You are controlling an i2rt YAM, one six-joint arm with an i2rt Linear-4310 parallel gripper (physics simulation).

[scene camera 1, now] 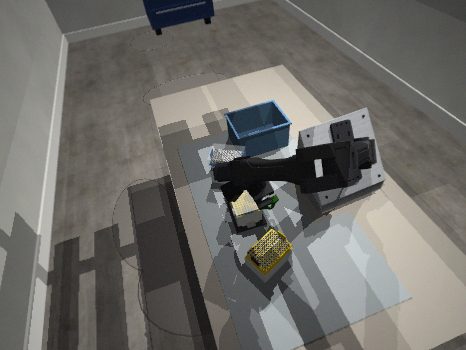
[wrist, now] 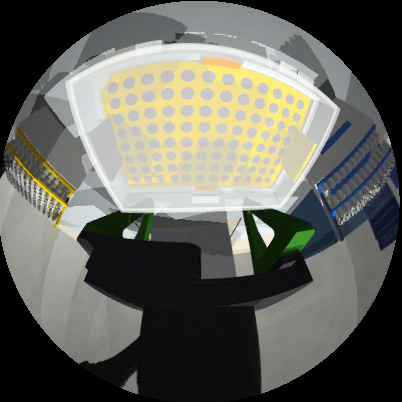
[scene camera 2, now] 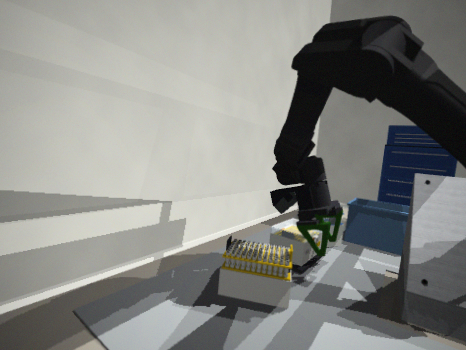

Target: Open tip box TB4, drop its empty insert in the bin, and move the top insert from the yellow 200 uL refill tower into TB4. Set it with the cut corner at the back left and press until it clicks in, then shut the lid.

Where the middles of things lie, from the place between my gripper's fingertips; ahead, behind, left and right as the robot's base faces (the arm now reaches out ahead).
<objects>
Right now the translucent lid (wrist: 178, 127) is 8 cm ahead of my hand, 1 cm to the right of it and 2 cm above it. Also, from my hand: 200 uL tower (scene camera 1: 273, 245) 7 cm ahead, 19 cm to the left; then blue bin (scene camera 2: 379, 225) 10 cm behind, 32 cm to the right, 2 cm above.
</objects>
